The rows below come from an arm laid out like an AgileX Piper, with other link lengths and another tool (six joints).
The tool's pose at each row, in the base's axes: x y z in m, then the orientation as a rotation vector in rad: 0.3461, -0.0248, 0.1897, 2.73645, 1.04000, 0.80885; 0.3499, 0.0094, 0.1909, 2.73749, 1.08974, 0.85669; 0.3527, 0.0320, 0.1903, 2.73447, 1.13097, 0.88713; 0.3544, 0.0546, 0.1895, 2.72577, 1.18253, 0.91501; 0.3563, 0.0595, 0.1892, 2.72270, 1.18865, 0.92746; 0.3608, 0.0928, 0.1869, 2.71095, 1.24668, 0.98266; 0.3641, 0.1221, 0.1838, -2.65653, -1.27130, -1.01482; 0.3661, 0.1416, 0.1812, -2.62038, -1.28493, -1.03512; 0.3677, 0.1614, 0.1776, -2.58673, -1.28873, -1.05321; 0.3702, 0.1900, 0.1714, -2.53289, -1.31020, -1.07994; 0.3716, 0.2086, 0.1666, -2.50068, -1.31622, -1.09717; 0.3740, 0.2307, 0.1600, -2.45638, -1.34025, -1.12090; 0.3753, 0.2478, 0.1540, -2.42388, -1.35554, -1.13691
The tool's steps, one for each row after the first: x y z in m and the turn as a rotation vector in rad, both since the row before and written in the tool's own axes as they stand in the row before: 0.0249, -0.0235, 0.0039, 0.02527, 0.03992, -0.01923; 0.0161, -0.0153, 0.0050, 0.01850, 0.02630, -0.01809; 0.0156, -0.0156, 0.0053, 0.01994, 0.02543, -0.02537; 0.0042, -0.0023, 0.0022, 0.00097, 0.00891, -0.00310; 0.0238, -0.0212, 0.0110, 0.02283, 0.04458, -0.02603; 0.0200, -0.0186, 0.0115, 0.01977, 0.03934, -0.01916; 0.0128, -0.0122, 0.0088, 0.01339, 0.02611, -0.01126; 0.0122, -0.0127, 0.0099, 0.01369, 0.02566, -0.00461; 0.0168, -0.0181, 0.0159, 0.02051, 0.03723, -0.01827; 0.0102, -0.0117, 0.0114, 0.01192, 0.02420, -0.00678; 0.0115, -0.0133, 0.0151, 0.01411, 0.02980, -0.02074; 0.0080, -0.0106, 0.0124, 0.01096, 0.02178, -0.01372
